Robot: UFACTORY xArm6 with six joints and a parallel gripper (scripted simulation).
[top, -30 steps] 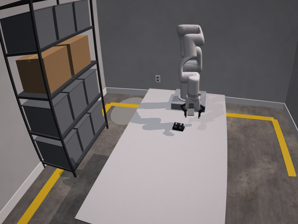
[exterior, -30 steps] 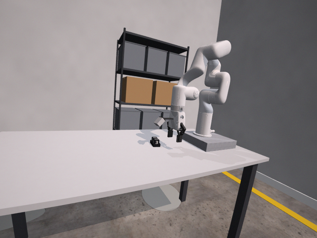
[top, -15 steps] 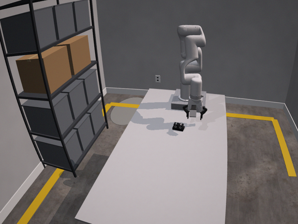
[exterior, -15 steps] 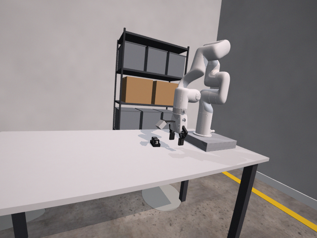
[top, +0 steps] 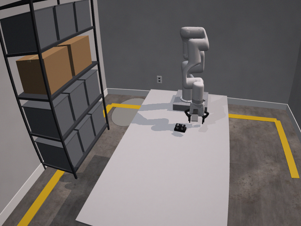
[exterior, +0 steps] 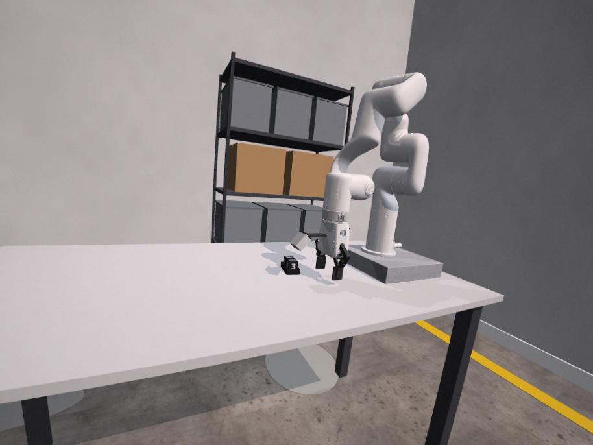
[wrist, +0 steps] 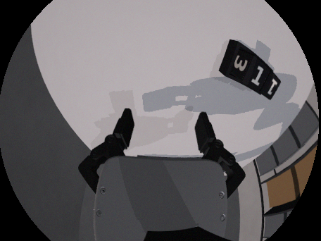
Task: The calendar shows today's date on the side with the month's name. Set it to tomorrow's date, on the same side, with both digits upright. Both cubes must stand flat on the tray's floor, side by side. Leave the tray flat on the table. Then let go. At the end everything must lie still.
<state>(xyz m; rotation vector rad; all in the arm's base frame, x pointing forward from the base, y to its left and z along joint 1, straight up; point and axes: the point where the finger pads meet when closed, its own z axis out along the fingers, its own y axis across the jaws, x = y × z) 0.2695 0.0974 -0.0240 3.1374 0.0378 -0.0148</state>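
My hand is 11 cm to the left of the black cube and 8 cm short of it.
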